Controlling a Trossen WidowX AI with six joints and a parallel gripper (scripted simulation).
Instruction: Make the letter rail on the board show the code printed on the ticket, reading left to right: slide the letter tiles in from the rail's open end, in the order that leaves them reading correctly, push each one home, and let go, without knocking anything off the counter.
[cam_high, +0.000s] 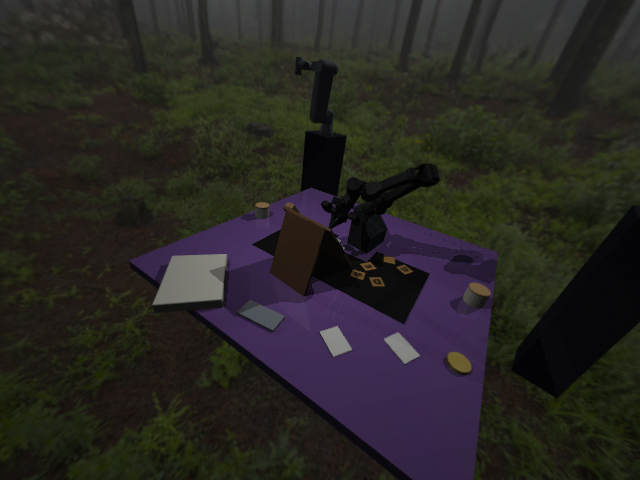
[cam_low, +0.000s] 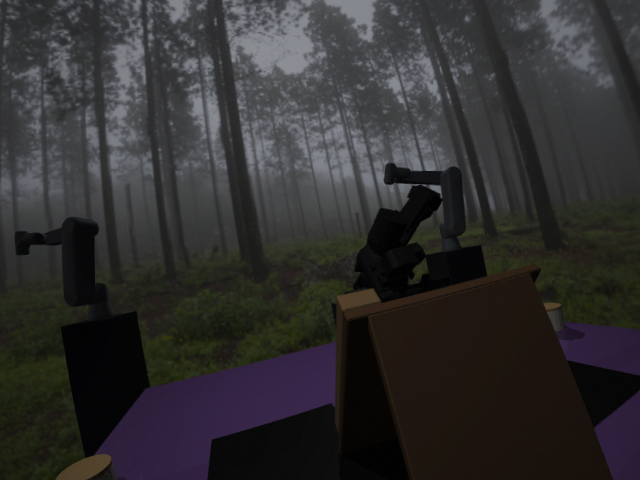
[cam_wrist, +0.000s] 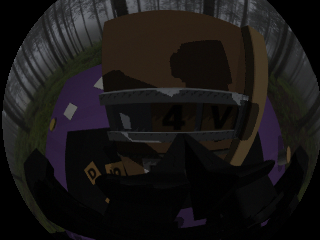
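Right now my gripper tip is 40 mm short of the tan letter tile marked v, 60 mm to the left of it and 20 mm above it. From my gripper tip the other things lie so: white ticket (30 mm behind, 10 mm to the left, 110 mm below); black mat (130 mm behind, 10 mm to the left, 190 mm below); grey card (400 mm ahead, 60 mm to the left, 190 mm below).
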